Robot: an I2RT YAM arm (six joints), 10 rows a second.
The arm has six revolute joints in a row. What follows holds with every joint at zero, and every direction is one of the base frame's.
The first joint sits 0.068 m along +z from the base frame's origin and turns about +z.
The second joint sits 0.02 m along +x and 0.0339 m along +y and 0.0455 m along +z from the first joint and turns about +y.
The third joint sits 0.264 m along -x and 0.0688 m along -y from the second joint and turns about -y.
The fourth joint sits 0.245 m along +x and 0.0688 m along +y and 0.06 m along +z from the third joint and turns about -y.
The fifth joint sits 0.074 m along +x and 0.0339 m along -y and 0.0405 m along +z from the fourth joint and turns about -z.
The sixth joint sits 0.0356 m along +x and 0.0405 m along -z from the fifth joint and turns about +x.
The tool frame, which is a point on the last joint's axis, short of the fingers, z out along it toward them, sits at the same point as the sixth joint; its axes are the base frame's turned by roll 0, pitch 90 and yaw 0 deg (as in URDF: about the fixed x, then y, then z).
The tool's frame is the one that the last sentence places.
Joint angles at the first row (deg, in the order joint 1, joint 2, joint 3, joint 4, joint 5, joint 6):
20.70, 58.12, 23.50, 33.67, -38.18, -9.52
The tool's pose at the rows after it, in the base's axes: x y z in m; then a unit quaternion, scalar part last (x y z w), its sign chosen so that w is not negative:
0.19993 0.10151 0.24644 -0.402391 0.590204 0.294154 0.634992
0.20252 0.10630 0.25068 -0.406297 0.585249 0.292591 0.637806
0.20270 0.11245 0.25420 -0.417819 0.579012 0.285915 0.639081
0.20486 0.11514 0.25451 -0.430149 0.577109 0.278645 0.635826
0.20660 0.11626 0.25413 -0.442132 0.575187 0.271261 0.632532
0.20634 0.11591 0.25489 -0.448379 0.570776 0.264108 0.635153
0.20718 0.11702 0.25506 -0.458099 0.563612 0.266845 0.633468
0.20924 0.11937 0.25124 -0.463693 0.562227 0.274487 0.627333
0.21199 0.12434 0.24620 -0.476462 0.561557 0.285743 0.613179
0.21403 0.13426 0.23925 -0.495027 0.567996 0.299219 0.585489
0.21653 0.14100 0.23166 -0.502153 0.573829 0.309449 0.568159
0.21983 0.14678 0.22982 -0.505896 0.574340 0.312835 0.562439
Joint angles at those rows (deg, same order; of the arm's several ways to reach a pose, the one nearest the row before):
21.33, 59.55, 24.40, 33.66, -37.80, -10.34
22.31, 60.48, 25.67, 33.72, -37.10, -10.78
23.83, 60.87, 26.84, 32.64, -36.08, -12.53
24.21, 61.62, 27.77, 31.29, -36.12, -14.55
24.25, 62.13, 28.43, 29.95, -36.45, -16.57
24.19, 61.92, 28.54, 29.55, -36.47, -17.85
24.21, 62.38, 28.87, 29.53, -37.67, -18.70
24.41, 63.71, 28.84, 30.30, -38.65, -18.74
25.04, 65.63, 29.36, 29.91, -40.08, -19.43
26.81, 68.01, 30.65, 27.05, -40.87, -20.79
27.86, 70.37, 31.09, 26.78, -41.22, -20.93
28.66, 72.15, 32.02, 26.98, -41.05, -21.01

